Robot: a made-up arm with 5 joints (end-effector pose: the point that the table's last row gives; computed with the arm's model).
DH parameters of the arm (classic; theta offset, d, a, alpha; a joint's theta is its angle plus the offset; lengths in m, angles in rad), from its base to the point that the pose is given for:
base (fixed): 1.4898 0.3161 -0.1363 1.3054
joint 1: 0 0.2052 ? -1.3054
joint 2: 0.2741 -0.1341 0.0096 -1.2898
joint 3: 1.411 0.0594 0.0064 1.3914
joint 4: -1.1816 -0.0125 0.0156 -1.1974
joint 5: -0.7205 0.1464 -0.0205 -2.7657
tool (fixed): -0.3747 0.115 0 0
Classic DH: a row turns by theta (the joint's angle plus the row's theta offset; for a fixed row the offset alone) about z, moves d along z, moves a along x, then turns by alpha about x.
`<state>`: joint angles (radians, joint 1 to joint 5).
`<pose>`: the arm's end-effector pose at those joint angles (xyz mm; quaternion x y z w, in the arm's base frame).
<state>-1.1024 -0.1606 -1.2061 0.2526 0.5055</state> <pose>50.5 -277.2 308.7 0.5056 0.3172 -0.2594 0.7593</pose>
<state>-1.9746 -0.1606 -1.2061 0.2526 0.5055</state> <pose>23.2 -246.5 418.1 0.1763 0.1511 -0.4648 0.8544</pose>
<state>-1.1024 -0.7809 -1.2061 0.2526 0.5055</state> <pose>102.9 -269.1 272.3 0.5476 0.0138 -0.2498 0.7984</pose>
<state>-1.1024 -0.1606 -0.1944 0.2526 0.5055</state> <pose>35.4 -314.9 361.4 0.0466 0.3703 -0.4437 0.8148</pose>
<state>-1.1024 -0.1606 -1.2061 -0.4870 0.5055</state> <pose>86.8 -287.6 300.2 0.5004 -0.0363 -0.2002 0.8415</pose>
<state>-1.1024 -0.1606 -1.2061 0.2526 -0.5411</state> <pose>92.7 -272.1 288.8 0.5786 0.1867 0.2359 0.7581</pose>
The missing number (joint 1, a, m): -0.0784
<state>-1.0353 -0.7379 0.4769 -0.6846 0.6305</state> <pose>70.7 -314.0 350.8 -0.2322 -0.0951 -0.3902 0.8859</pose>
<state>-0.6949 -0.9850 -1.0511 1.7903 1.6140</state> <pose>89.4 -243.9 315.8 0.1445 0.7709 -0.5092 0.3544</pose>
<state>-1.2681 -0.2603 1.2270 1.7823 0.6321</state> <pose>81.3 -198.8 401.4 0.3136 -0.1503 0.9293 0.1246</pose>
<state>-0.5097 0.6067 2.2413 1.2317 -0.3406</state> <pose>108.1 -293.2 397.3 -0.6734 0.2956 -0.3870 0.5562</pose>
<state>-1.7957 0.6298 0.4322 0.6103 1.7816</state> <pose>52.6 -185.9 513.5 -0.8183 -0.0165 -0.5621 0.1190</pose>
